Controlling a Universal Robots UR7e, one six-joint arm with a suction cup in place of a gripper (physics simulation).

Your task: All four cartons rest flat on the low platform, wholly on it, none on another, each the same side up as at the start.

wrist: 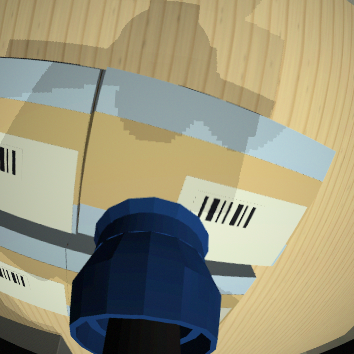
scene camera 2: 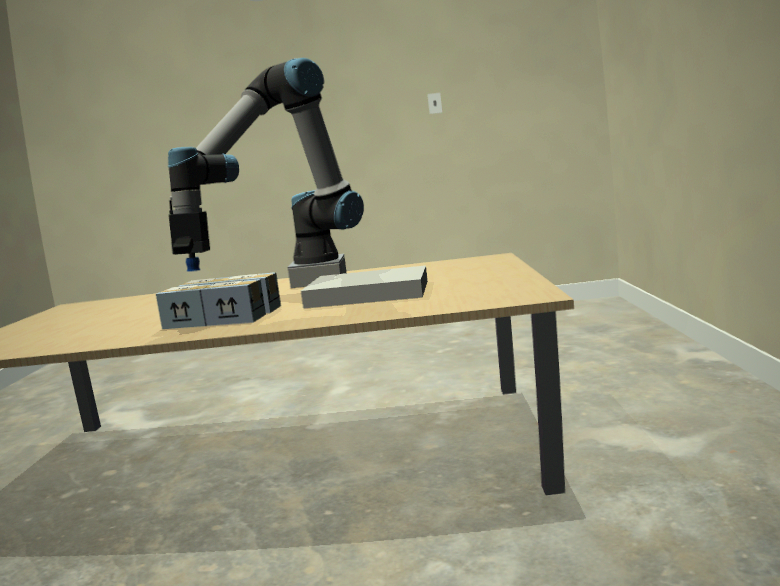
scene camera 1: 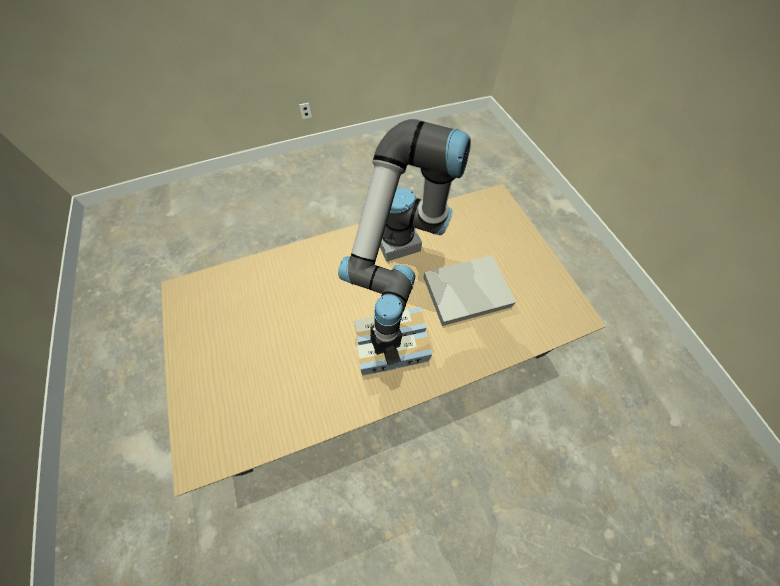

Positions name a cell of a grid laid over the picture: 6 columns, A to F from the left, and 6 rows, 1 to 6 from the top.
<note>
My suction cup (wrist: C5) holds nothing. A low grey platform (scene camera 1: D3) rests on the table.
The low grey platform is seen too in scene camera 2 (scene camera 2: D3). The wrist view does not show the low grey platform: it is out of frame.
</note>
